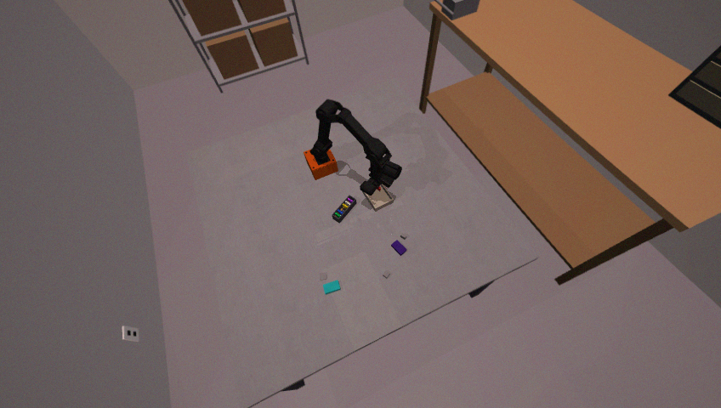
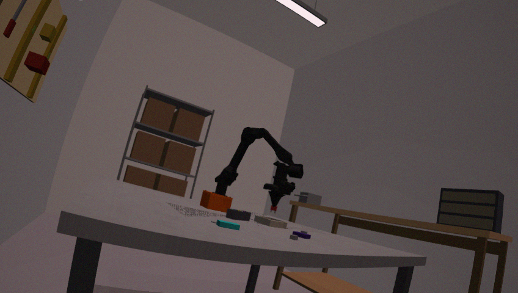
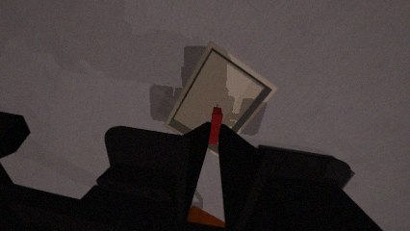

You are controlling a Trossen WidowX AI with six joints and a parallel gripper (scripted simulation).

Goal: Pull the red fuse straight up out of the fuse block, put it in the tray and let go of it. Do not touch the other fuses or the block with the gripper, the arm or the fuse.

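Right now the beige tray is 90 mm below my gripper tip. The rest, counted from my gripper tip: red fuse: 10 mm below; purple block: 280 mm ahead, 30 mm to the right, 80 mm below; teal block: 310 mm ahead, 370 mm to the right, 80 mm below.
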